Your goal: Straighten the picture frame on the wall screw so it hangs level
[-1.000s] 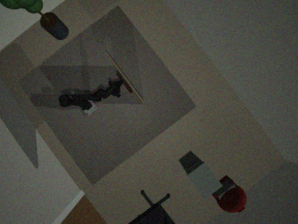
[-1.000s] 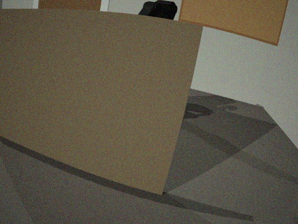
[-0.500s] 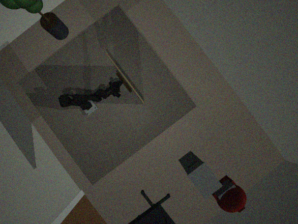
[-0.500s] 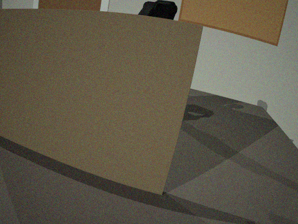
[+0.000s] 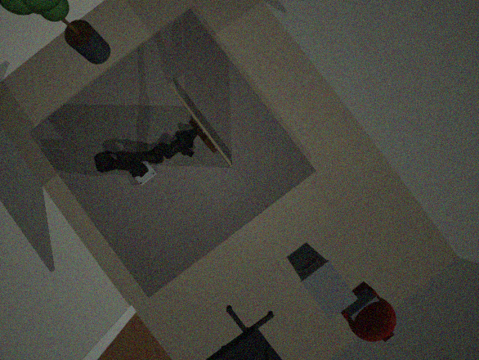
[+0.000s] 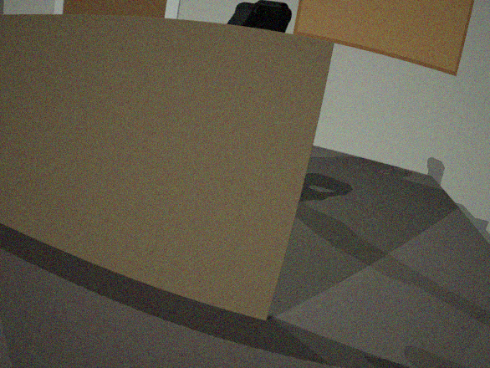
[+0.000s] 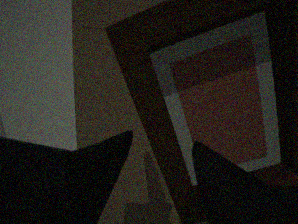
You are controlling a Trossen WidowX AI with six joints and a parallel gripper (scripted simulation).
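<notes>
The picture frame is 50 mm below my gripper tip, 30 mm to the right of it and 10 mm ahead of it. Also, from my gripper tip: wall panel: 60 mm below, 20 mm ahead, 10 mm to the right.
</notes>
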